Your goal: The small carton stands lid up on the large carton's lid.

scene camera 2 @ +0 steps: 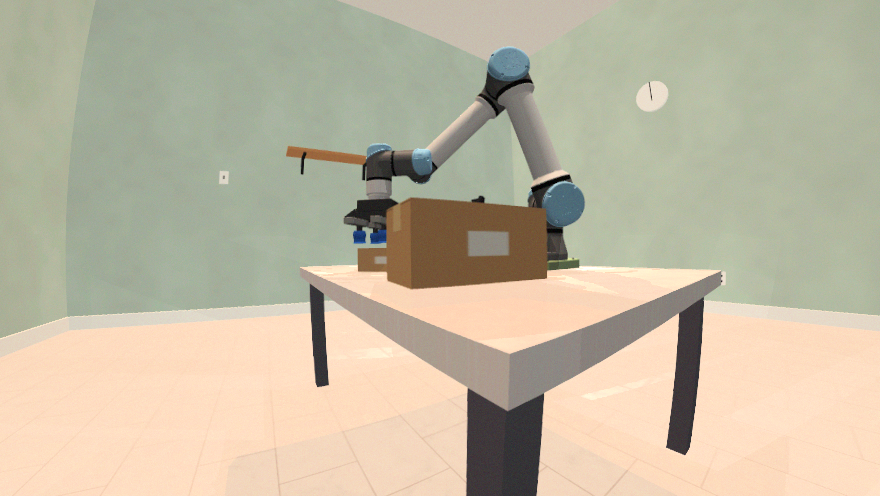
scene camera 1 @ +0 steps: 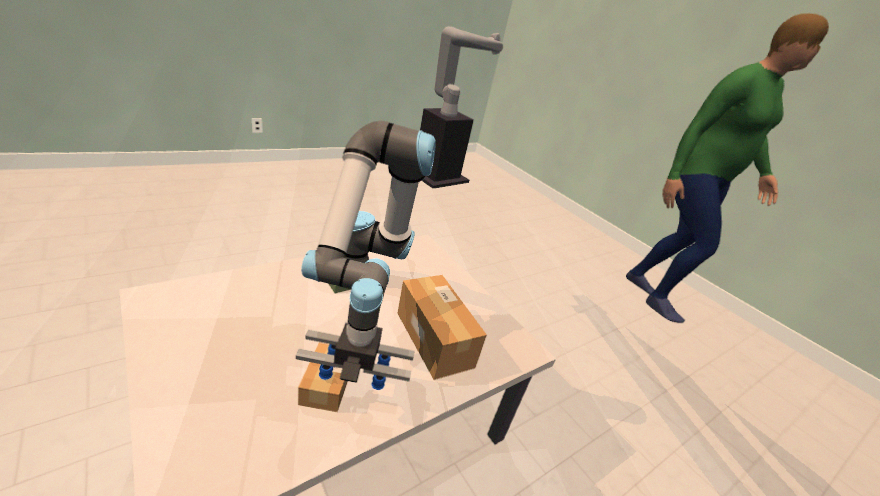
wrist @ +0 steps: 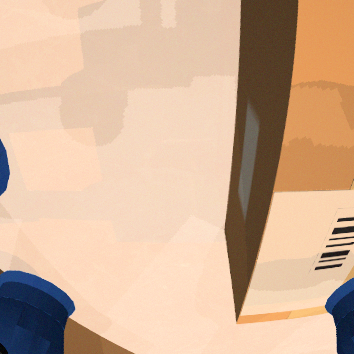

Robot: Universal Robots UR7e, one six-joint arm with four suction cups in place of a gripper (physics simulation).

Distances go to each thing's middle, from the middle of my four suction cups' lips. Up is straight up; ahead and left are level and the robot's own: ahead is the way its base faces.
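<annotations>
The small carton (scene camera 1: 314,392) has my suction cup 6 cm above it, 5 cm past it and 5 cm to the left of it. I also see the large carton (scene camera 2: 431,243), which, counted from my suction cup, is 33 cm to the left, 4 cm behind and 2 cm below.
</annotations>
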